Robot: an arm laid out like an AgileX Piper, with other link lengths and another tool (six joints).
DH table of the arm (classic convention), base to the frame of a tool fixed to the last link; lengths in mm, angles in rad. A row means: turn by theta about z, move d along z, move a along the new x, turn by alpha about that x. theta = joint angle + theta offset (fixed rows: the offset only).
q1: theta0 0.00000; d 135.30; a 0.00; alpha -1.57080
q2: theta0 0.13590; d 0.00; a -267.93; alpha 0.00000
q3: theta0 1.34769; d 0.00; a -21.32; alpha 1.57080
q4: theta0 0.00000; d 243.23; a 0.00; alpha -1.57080
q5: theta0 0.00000; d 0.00; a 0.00; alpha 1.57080
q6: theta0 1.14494; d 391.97; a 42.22; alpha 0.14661
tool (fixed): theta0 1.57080; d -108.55; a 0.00; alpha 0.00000
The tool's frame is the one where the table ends.
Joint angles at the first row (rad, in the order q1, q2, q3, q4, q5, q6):
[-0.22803 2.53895 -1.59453 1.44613 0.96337 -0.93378]
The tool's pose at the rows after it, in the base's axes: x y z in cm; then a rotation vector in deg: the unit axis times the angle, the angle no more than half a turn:
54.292 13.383 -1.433 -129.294 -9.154 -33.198
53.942 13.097 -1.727 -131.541 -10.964 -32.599
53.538 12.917 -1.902 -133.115 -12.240 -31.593
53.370 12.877 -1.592 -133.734 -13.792 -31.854
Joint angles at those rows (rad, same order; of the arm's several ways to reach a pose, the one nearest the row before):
[-0.22804 2.51577 -1.59454 1.42556 0.94028 -0.93290]
[-0.22804 2.49825 -1.59448 1.37399 0.92212 -0.91590]
[-0.22802 2.48368 -1.59456 1.32734 0.91402 -0.89192]
[-0.22804 2.47017 -1.59455 1.30684 0.91402 -0.89195]

